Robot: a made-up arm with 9 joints. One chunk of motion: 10 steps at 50 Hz.
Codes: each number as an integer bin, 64 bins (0 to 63) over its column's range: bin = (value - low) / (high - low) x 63, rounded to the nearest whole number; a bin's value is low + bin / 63 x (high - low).
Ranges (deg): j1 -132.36..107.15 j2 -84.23..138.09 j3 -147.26..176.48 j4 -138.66..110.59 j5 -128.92..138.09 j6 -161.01..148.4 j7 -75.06..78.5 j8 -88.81..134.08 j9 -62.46..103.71
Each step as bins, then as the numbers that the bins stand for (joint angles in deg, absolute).
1 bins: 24 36 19 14 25 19 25 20 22
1 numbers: -41.12 42.81 -49.62 -83.27 -22.96 -67.70 -14.12 -18.05 -4.43
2 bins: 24 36 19 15 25 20 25 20 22
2 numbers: -41.12 42.81 -49.62 -79.31 -22.96 -62.78 -14.12 -18.05 -4.43
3 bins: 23 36 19 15 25 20 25 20 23
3 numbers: -44.92 42.81 -49.62 -79.31 -22.96 -62.78 -14.12 -18.05 -1.79
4 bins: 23 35 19 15 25 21 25 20 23
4 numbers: -44.92 39.28 -49.62 -79.31 -22.96 -57.87 -14.12 -18.05 -1.79
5 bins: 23 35 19 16 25 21 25 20 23
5 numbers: -44.92 39.28 -49.62 -75.36 -22.96 -57.87 -14.12 -18.05 -1.79
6 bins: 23 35 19 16 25 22 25 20 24
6 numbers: -44.92 39.28 -49.62 -75.36 -22.96 -52.96 -14.12 -18.05 0.84
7 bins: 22 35 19 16 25 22 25 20 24
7 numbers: -48.72 39.28 -49.62 -75.36 -22.96 -52.96 -14.12 -18.05 0.84
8 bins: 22 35 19 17 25 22 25 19 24
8 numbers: -48.72 39.28 -49.62 -71.40 -22.96 -52.96 -14.12 -21.59 0.84
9 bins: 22 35 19 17 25 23 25 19 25
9 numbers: -48.72 39.28 -49.62 -71.40 -22.96 -48.05 -14.12 -21.59 3.48
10 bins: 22 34 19 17 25 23 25 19 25
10 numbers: -48.72 35.75 -49.62 -71.40 -22.96 -48.05 -14.12 -21.59 3.48
